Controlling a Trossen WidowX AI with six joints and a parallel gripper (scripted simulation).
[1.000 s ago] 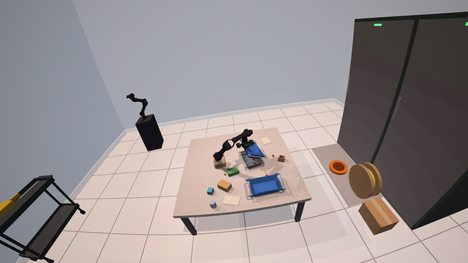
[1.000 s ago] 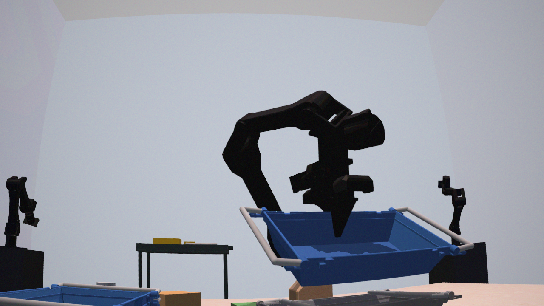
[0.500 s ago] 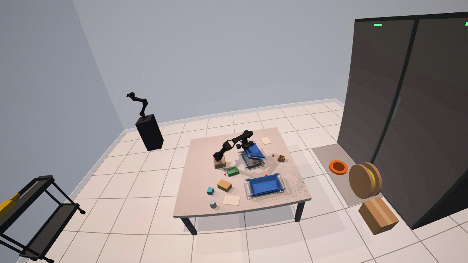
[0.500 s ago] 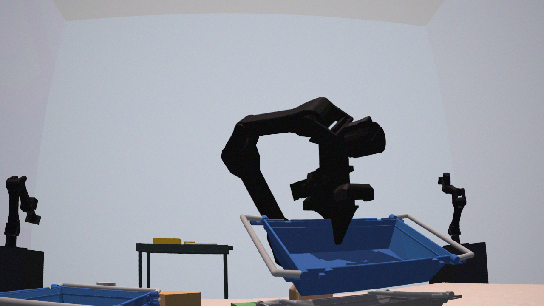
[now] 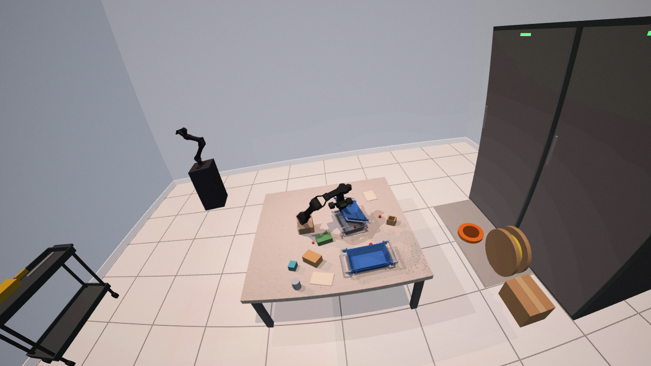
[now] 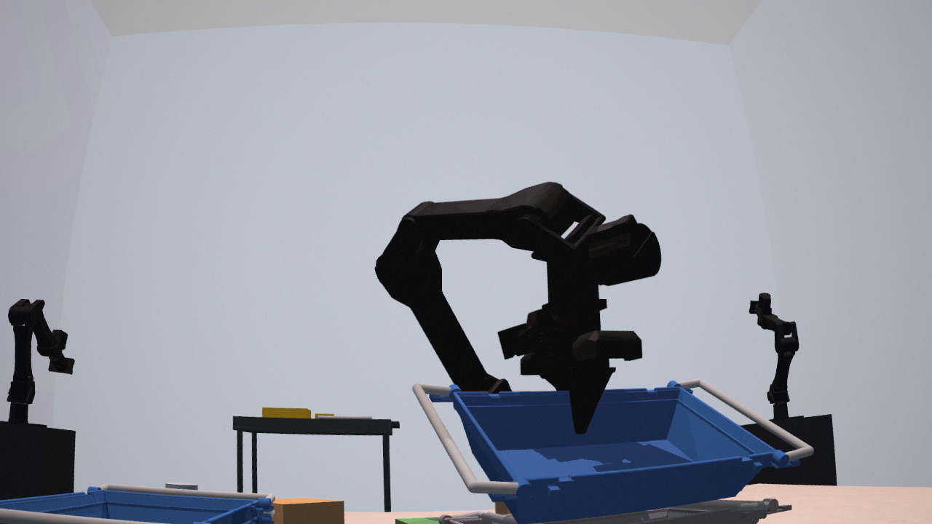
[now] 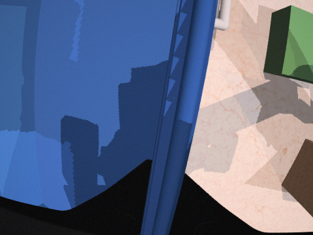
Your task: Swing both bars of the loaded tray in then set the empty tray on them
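The tray lies 8 cm ahead of my gripper tip, 1 cm to the left of it and 1 cm below it. Also, from my gripper tip: teal cube 45 cm behind, 33 cm to the right, 12 cm below; grey cylinder 44 cm behind, 50 cm to the right, 11 cm below; green block 18 cm behind, 13 cm to the right, 13 cm below.
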